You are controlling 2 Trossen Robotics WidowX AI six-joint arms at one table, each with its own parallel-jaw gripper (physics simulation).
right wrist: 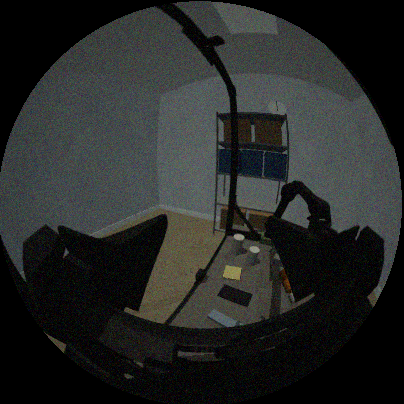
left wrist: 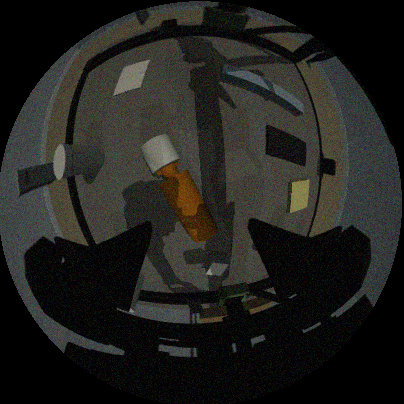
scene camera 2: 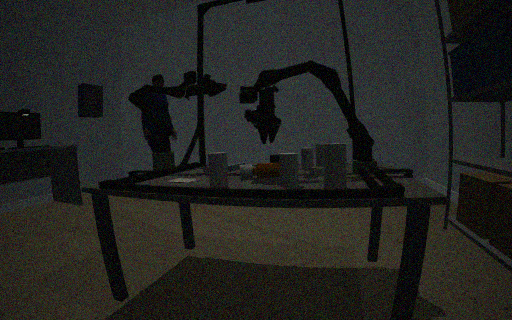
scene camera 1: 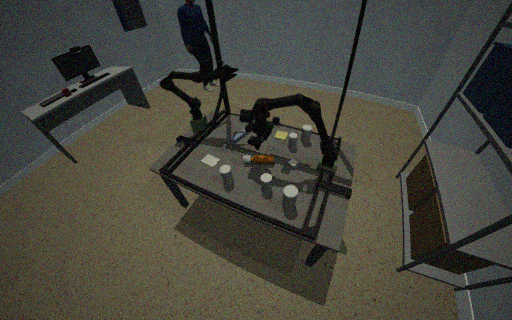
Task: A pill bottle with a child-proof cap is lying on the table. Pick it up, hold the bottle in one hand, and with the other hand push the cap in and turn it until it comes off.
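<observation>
The pill bottle (scene camera 1: pixel 262 159) (scene camera 2: pixel 267 170) (left wrist: pixel 189 202) (right wrist: pixel 285 281) has an orange body and lies on its side on the table. Its white cap (scene camera 1: pixel 247 159) (scene camera 2: pixel 246 170) (left wrist: pixel 160 152) is on and points to the left in both scene views. My left gripper (scene camera 1: pixel 256 145) (scene camera 2: pixel 268 140) (left wrist: pixel 200 225) is open and empty, pointing down above the table near the bottle. In the left wrist view the bottle's base lies between and just beyond the fingertips. My right gripper (scene camera 1: pixel 236 71) (scene camera 2: pixel 225 88) (right wrist: pixel 219 220) is open and empty, raised high at the left, far from the bottle.
White-topped cylinders (scene camera 1: pixel 226 178) (scene camera 1: pixel 266 186) (scene camera 1: pixel 290 201) stand in front of the bottle; two more (scene camera 1: pixel 293 142) (scene camera 1: pixel 306 135) stand behind. A yellow pad (scene camera 1: pixel 281 135) (left wrist: pixel 300 196), dark rectangle (left wrist: pixel 286 145), blue-grey box (left wrist: pixel 265 90), white card (scene camera 1: pixel 210 160) (left wrist: pixel 131 77) and small pale block (left wrist: pixel 217 270) lie around.
</observation>
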